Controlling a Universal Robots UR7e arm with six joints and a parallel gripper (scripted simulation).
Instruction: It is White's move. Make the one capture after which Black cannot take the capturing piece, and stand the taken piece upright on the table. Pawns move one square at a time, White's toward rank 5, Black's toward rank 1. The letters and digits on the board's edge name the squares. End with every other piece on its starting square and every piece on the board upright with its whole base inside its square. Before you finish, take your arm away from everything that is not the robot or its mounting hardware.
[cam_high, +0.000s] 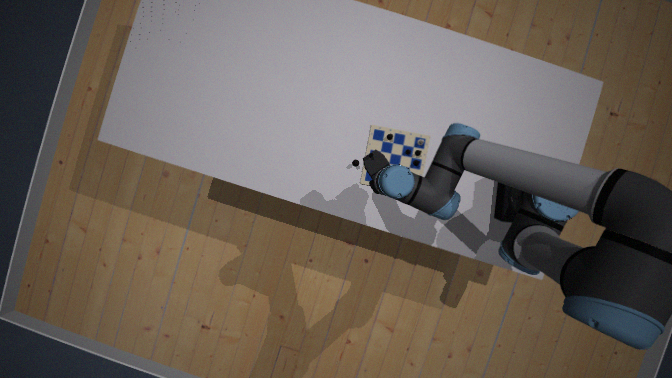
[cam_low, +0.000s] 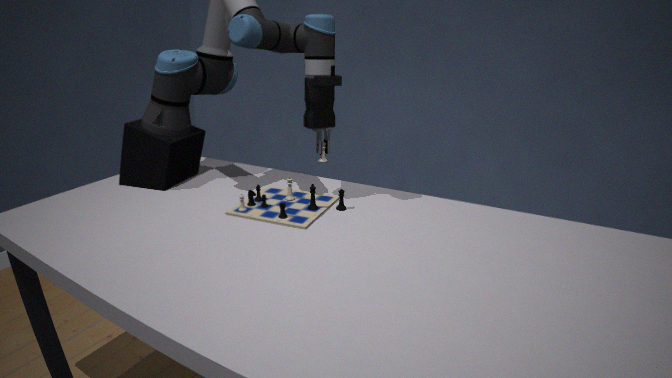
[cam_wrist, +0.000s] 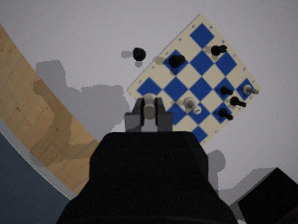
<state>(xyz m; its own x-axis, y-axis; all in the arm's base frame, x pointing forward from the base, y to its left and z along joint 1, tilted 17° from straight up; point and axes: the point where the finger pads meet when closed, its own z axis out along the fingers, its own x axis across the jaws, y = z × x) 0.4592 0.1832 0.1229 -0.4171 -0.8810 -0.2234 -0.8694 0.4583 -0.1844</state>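
The black chess piece lies 12 cm below my hand, 8 cm ahead of it and 1 cm to the right of it. From my hand the other things lie so: white piece 1 cm below; then blue-and-cream chessboard 14 cm below, 10 cm to the right, 4 cm behind; then tall black piece 11 cm below, 7 cm to the right, 3 cm ahead.
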